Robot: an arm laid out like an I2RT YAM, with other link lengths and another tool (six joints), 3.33 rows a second.
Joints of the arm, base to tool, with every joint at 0 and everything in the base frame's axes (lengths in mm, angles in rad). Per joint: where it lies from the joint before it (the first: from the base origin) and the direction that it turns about. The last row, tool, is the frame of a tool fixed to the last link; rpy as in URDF.
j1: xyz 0 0 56.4 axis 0 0 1
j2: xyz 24.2 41 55.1 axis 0 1 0
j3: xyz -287.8 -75 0 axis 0 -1 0
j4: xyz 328.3 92.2 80.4 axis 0 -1 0
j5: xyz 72.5 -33.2 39.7 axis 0 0 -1
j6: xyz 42 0 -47.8 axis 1 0 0
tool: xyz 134 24 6 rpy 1.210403 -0.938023 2.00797
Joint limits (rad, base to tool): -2.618..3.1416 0..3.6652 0..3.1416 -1.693..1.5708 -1.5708..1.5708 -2.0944..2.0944
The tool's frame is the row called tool.
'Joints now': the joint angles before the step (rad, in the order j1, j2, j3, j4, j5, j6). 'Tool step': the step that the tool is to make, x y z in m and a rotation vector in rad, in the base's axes. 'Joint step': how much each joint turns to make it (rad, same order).
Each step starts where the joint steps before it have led.
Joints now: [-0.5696, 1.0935, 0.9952, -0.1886, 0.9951, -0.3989]
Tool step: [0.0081, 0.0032, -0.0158, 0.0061, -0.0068, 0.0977]
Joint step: [-0.0164, -0.0406, -0.0751, 0.0670, -0.1123, -0.0372]
